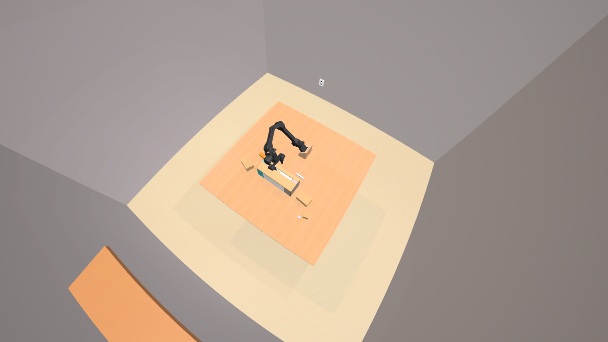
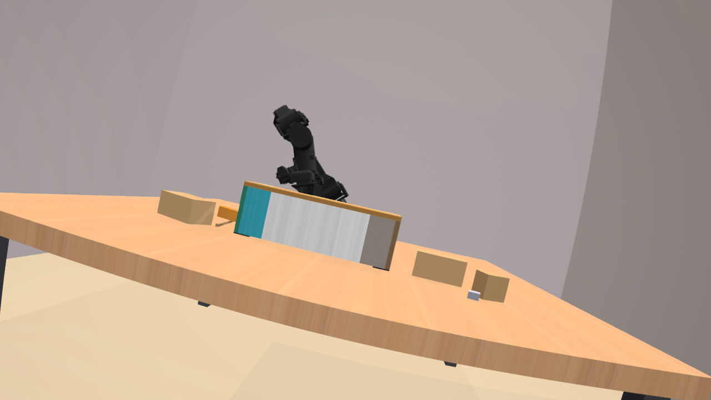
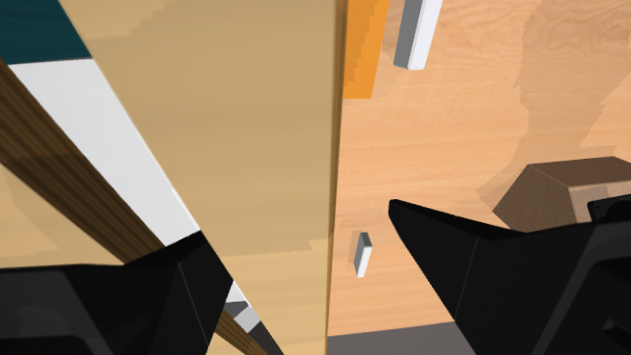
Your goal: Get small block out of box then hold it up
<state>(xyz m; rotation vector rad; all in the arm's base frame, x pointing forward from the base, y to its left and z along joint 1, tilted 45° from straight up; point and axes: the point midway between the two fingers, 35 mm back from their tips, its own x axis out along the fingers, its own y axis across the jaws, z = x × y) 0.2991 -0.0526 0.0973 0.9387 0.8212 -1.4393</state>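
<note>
My gripper tip is 4 cm to the right of the box, 4 cm short of it and 2 cm above it. Also, from my gripper tip: tan block 5 cm ahead, 2 cm to the left; then orange stick 16 cm to the right, 7 cm below, 4 cm behind; then thin stick 22 cm to the right, 8 cm below, 1 cm ahead.
</note>
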